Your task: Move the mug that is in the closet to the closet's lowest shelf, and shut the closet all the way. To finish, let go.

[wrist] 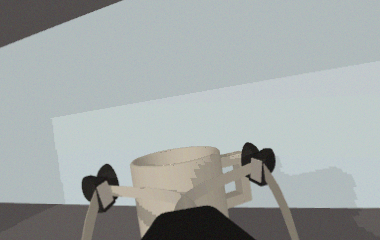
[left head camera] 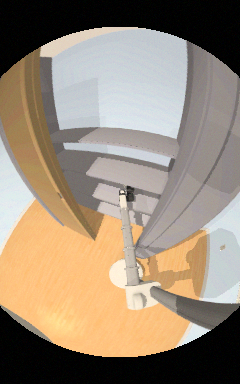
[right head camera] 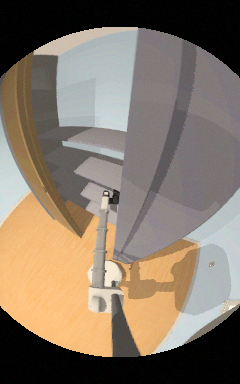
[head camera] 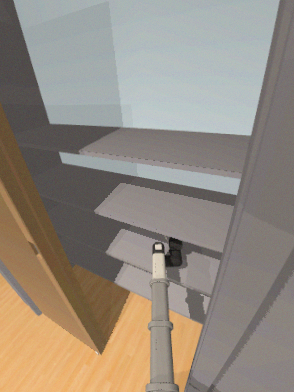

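Observation:
Wrist view: the gripper (wrist: 180, 167) visible, together with a white mug (wrist: 181, 169).

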